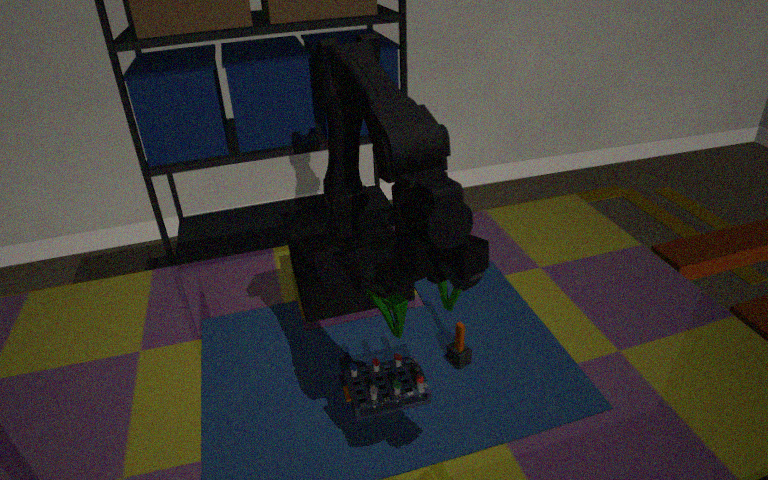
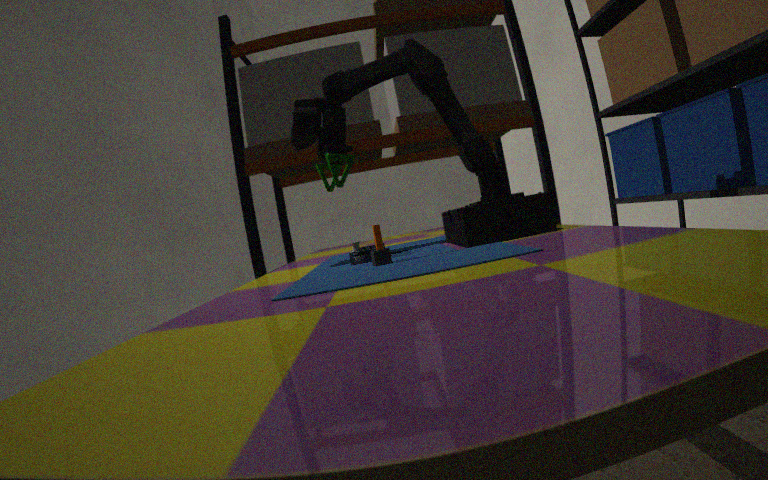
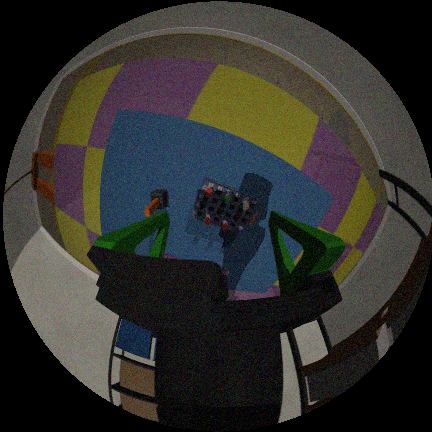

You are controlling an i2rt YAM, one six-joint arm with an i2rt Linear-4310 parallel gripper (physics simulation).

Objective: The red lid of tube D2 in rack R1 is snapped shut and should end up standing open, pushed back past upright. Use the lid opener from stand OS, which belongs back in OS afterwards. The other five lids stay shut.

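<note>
Rack R1 is a dark gridded block on the blue mat. It holds several small tubes: red lids, a green lid, a white one and a bluish one. All look shut, though small and noisy; I cannot tell which red lid is D2. The orange lid opener stands upright in the small dark stand OS, beside the rack. My gripper is open and empty, above the rack, its green fingers wide apart.
The blue mat lies on a yellow and purple checkered surface. An orange tab is at one end of the rack. The arm's black base stands behind the mat. Shelving with blue bins is at the wall.
</note>
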